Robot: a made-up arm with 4 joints. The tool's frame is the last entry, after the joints.
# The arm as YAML. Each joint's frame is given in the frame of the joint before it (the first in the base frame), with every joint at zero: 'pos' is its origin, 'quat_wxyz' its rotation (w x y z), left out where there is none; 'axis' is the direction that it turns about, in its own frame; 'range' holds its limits. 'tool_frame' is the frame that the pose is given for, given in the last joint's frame.
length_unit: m
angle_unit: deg
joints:
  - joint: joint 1
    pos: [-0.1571, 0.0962, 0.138]
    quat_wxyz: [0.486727, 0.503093, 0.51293, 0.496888]
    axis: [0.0, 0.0, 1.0]
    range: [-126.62, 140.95]
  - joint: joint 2
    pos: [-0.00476, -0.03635, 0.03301]
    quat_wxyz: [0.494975, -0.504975, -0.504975, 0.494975]
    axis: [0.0, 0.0, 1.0]
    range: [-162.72, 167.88]
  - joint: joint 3
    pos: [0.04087, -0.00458, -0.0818]
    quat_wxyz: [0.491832, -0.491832, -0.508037, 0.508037]
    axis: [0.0, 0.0, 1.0]
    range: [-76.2, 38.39]
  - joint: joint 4
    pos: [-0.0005, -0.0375, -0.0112]
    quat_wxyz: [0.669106, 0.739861, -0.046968, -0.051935]
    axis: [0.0, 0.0, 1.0]
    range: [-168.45, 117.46]
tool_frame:
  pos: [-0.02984, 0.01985, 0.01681]
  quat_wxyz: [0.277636, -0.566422, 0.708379, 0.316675]
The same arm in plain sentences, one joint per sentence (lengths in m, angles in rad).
The arm has four revolute joints in a row. What follows holds with every joint at zero, and every direction is one of the base frame's.
Joint 1 is mounted 0.1571 m along -x and 0.0962 m along +y and 0.138 m along +z from the base frame's origin and turns about the direction (0.999275, 0.019999, -0.032399), from -2.2099 to 2.46 rad.
Joint 2 is mounted 0.0319 m along +x and 0.0041 m along -y and 0.0374 m along -z from joint 1 and turns about -y, from -2.84 to 2.9301 rad.
Joint 3 is mounted 0.0059 m along +x and 0.0818 m along +y and 0.0407 m along +z from joint 2 and turns about -z, from -1.3299 to 0.67 rad.
Joint 4 is mounted 0.0005 m along +x and 0.0375 m along -y and 0.0112 m along +z from joint 3 and turns about the direction (0.139702, -0.985212, 0.099201), from -2.94 to 2.0501 rad.
The tool frame, which is the frame that the pose is given for, is mounted 0.0319 m along +x and 0.0144 m along -y and 0.0185 m along -z from joint 4; its axes are the base frame's turned by roll -2.9526, pitch -0.5776 and yaw 1.4546 rad (as in URDF: about the fixed x, then y, then z).

